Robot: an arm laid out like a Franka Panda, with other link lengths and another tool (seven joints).
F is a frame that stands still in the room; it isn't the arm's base.
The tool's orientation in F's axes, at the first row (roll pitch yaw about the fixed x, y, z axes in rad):
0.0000, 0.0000, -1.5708
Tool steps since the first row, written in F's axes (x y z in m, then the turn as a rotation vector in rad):
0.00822, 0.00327, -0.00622, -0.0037, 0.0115, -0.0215
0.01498, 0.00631, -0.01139, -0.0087, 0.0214, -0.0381
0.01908, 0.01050, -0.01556, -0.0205, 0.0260, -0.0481
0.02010, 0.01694, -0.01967, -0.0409, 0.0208, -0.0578
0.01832, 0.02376, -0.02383, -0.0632, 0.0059, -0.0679
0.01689, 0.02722, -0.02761, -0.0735, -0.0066, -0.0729
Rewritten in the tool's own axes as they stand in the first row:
-0.00327, 0.00822, -0.00622, -0.0115, -0.0037, -0.0215
-0.00631, 0.01498, -0.01139, -0.0214, -0.0087, -0.0381
-0.01050, 0.01908, -0.01556, -0.0260, -0.0205, -0.0481
-0.01694, 0.02010, -0.01967, -0.0208, -0.0409, -0.0578
-0.02376, 0.01832, -0.02383, -0.0059, -0.0632, -0.0679
-0.02722, 0.01689, -0.02761, 0.0066, -0.0735, -0.0729

